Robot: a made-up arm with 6 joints. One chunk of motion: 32 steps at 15 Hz.
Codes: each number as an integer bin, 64 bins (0 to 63) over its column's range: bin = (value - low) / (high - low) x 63, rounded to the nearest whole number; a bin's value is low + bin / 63 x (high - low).
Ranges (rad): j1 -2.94..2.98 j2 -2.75..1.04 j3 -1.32..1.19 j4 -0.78..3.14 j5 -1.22..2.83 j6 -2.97..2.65
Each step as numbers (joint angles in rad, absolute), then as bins.
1 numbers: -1.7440 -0.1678 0.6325 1.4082 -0.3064 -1.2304
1 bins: 13 43 49 35 14 20
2 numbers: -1.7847 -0.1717 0.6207 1.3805 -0.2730 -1.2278
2 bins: 12 43 49 35 15 20
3 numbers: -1.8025 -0.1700 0.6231 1.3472 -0.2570 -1.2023
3 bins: 12 43 49 34 15 20
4 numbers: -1.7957 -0.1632 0.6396 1.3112 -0.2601 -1.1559
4 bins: 12 43 49 34 15 20
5 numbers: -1.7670 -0.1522 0.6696 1.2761 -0.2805 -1.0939
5 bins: 12 43 50 33 15 21
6 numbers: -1.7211 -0.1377 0.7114 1.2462 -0.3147 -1.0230
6 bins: 13 43 51 33 14 22
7 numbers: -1.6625 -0.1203 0.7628 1.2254 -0.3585 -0.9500
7 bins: 14 44 52 32 13 23
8 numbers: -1.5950 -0.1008 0.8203 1.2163 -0.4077 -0.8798
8 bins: 14 44 54 32 13 23
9 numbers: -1.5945 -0.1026 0.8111 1.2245 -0.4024 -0.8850
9 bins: 14 44 53 32 13 23
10 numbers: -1.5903 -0.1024 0.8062 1.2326 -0.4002 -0.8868
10 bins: 14 44 53 32 13 23
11 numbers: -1.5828 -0.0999 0.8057 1.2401 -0.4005 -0.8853
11 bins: 14 44 53 32 13 23
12 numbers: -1.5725 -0.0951 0.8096 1.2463 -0.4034 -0.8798
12 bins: 15 44 53 33 13 23
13 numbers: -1.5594 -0.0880 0.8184 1.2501 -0.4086 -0.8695
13 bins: 15 44 54 33 13 24
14 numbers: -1.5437 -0.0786 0.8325 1.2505 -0.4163 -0.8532
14 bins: 15 44 54 33 13 24
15 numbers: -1.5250 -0.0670 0.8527 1.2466 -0.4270 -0.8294
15 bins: 15 45 55 33 12 24
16 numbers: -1.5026 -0.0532 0.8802 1.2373 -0.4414 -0.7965
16 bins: 15 45 55 32 12 24
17 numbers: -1.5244 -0.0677 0.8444 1.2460 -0.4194 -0.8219
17 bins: 15 45 54 33 12 24
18 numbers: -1.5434 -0.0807 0.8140 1.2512 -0.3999 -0.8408
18 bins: 15 44 54 33 13 24
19 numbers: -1.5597 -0.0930 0.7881 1.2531 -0.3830 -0.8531
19 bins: 15 44 53 33 13 24
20 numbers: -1.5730 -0.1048 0.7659 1.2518 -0.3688 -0.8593
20 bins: 15 44 52 33 13 24
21 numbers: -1.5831 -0.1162 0.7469 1.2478 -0.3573 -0.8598
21 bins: 14 44 52 33 13 24
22 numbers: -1.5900 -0.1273 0.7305 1.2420 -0.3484 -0.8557
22 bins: 14 44 51 32 14 24
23 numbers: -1.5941 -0.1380 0.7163 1.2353 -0.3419 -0.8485
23 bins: 14 43 51 32 14 24
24 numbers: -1.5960 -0.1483 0.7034 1.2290 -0.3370 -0.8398
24 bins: 14 43 51 32 14 24
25 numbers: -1.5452 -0.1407 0.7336 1.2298 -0.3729 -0.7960
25 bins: 15 43 52 32 13 24
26 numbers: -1.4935 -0.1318 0.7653 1.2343 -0.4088 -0.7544
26 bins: 15 44 52 32 13 25
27 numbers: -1.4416 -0.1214 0.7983 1.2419 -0.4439 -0.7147
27 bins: 16 44 53 32 12 25
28 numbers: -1.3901 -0.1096 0.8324 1.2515 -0.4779 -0.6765
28 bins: 16 44 54 33 12 26
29 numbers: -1.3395 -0.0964 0.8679 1.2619 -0.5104 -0.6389
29 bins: 17 44 55 33 11 26
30 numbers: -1.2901 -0.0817 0.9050 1.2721 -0.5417 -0.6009
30 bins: 18 44 56 33 11 27
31 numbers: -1.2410 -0.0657 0.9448 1.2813 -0.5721 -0.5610
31 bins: 18 45 57 33 10 27
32 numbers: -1.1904 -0.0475 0.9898 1.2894 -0.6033 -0.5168
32 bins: 19 45 58 33 10 28
